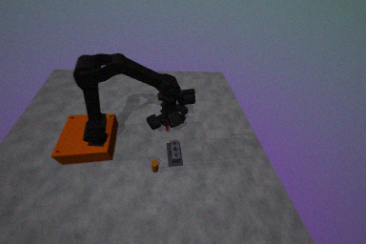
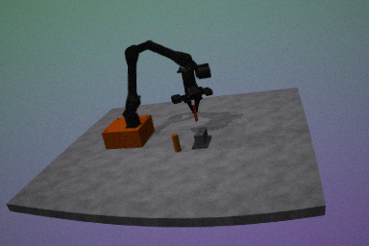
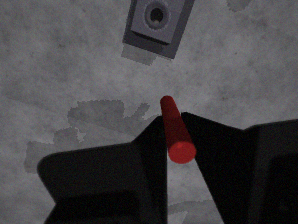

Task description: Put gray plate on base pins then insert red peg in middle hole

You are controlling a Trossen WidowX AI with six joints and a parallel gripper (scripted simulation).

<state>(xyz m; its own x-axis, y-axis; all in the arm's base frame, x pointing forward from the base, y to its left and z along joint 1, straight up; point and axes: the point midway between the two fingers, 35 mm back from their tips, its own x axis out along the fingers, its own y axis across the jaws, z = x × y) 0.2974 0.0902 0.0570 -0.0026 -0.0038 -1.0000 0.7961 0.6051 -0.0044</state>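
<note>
The gray plate is 5 cm ahead of my gripper tip, 9 cm to the right of it and 7 cm below it. From my gripper tip the other things lie so: red peg right at my gripper tip; orange cylinder 4 cm behind, 17 cm to the right, 7 cm below; dark base 5 cm ahead, 9 cm to the right, 10 cm below.
</note>
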